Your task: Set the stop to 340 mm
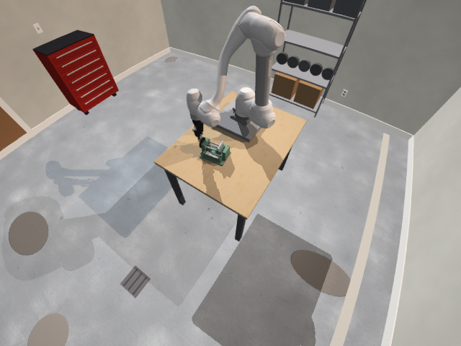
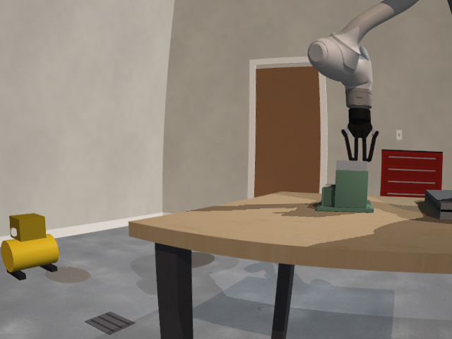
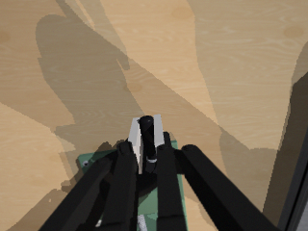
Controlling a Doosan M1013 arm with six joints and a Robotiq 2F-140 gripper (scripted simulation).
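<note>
The black handwheel handle is 1 cm to the left of my hand and 2 cm below it. The rest, counted from my hand: grey stop block: 2 cm behind, 19 cm to the left, 1 cm above.
</note>
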